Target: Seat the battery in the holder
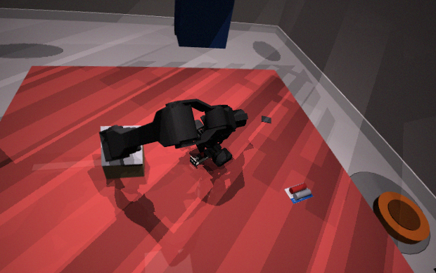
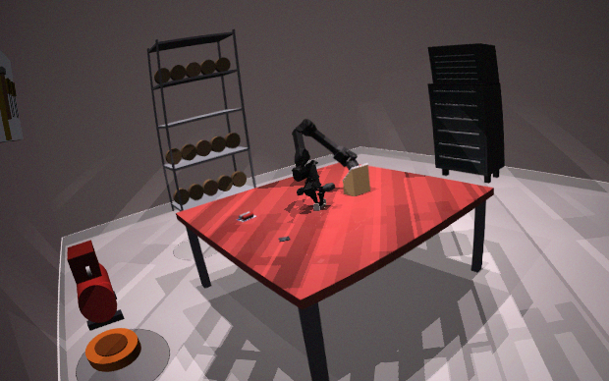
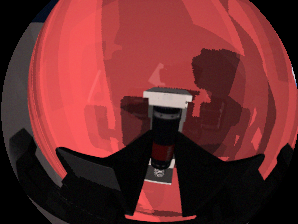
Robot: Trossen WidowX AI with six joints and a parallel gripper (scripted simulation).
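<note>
Right now my gripper tip is 1 cm below the battery. The rest, counted from my gripper tip: dark plate (35 cm ahead, 15 cm to the left, 1 cm below).
</note>
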